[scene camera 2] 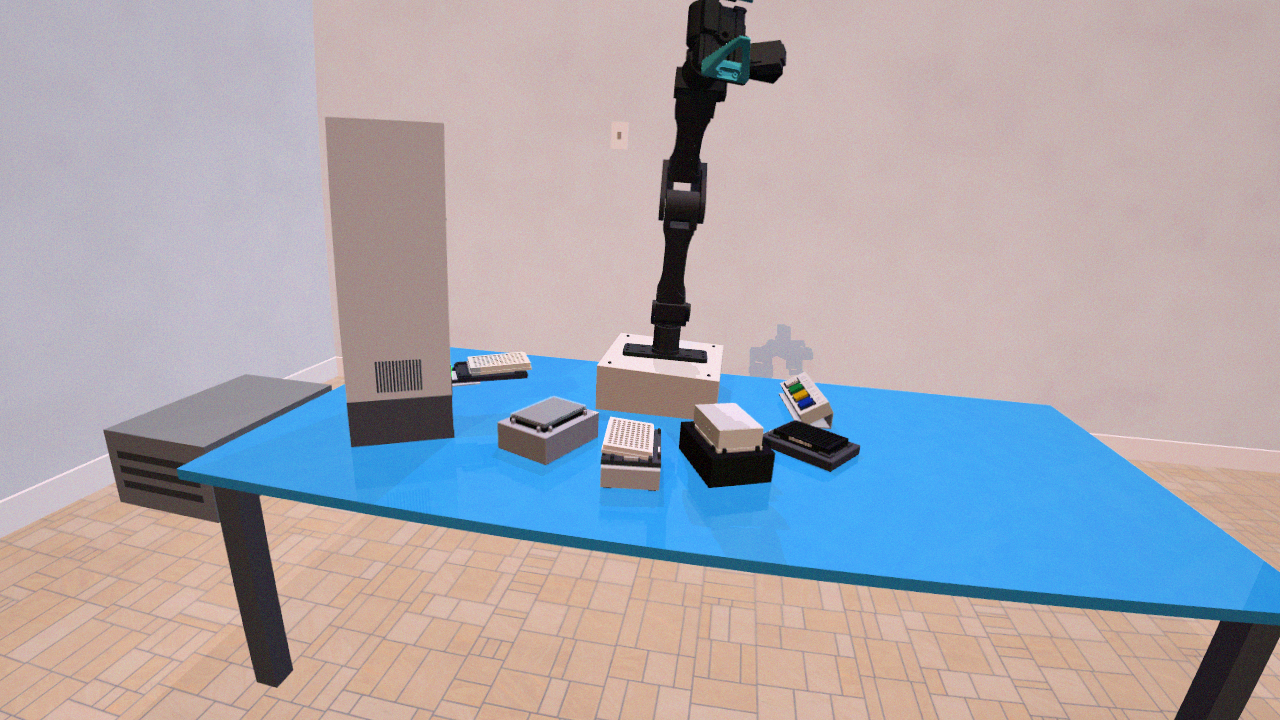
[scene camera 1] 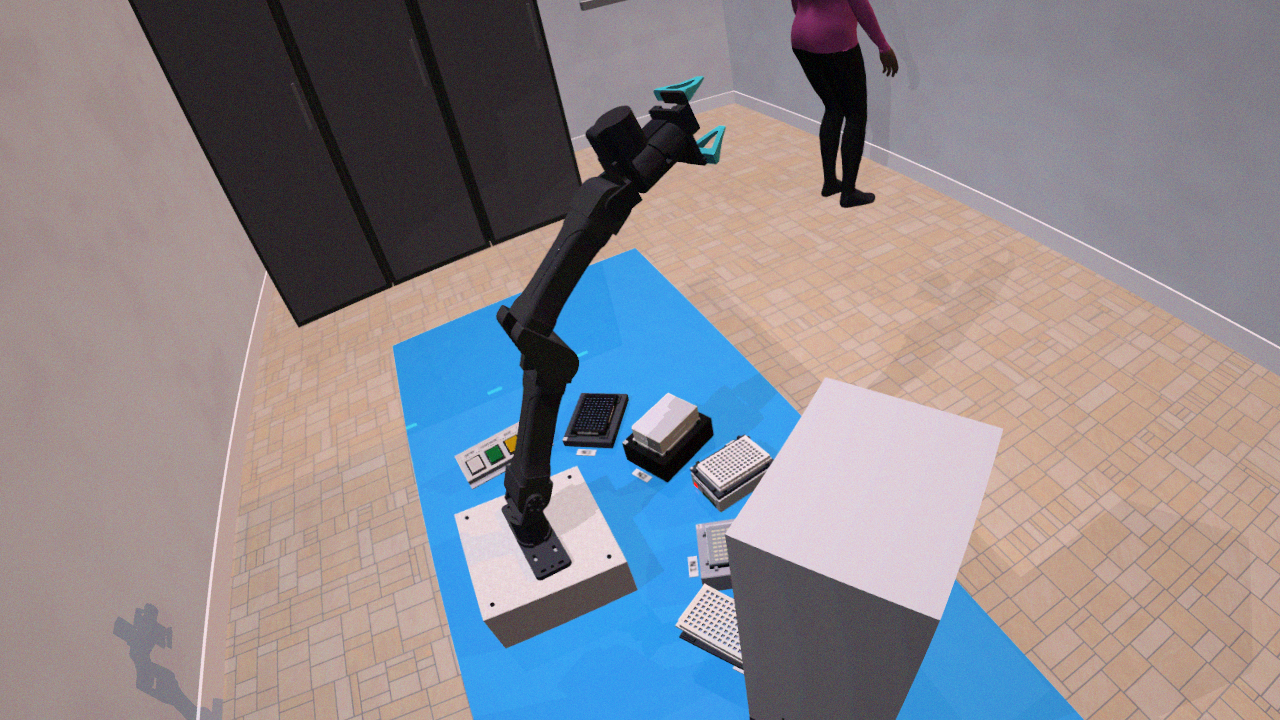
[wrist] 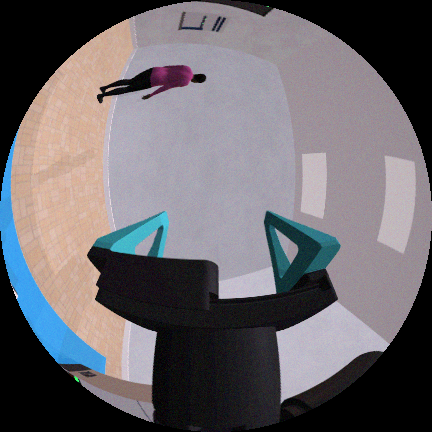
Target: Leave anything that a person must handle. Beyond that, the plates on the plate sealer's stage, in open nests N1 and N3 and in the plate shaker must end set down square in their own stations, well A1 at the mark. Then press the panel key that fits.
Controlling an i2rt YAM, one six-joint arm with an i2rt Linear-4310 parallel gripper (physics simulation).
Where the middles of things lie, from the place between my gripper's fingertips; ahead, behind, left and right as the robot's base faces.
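My view takes in the button box (scene camera 1: 486, 460), which sits far to the left of my hand, a long way behind it and well below it.
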